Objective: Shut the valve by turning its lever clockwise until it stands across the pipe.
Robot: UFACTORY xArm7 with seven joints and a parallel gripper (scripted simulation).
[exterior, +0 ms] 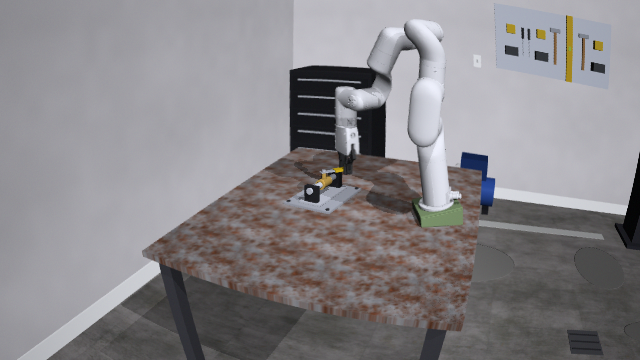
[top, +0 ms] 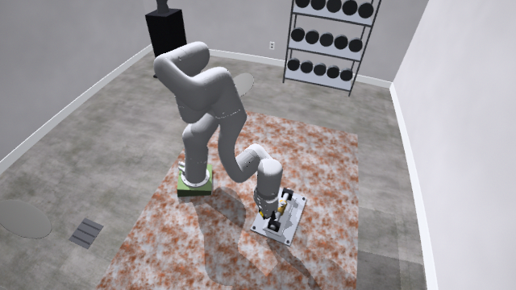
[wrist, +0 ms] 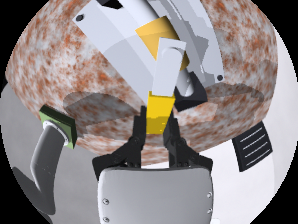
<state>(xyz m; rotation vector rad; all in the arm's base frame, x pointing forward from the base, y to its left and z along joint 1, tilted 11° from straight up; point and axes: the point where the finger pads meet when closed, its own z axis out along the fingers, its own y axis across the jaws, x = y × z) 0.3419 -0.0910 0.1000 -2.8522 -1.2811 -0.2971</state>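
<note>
Right now my hand is 3 cm short of the yellow lever and 4 cm to the right of it.
</note>
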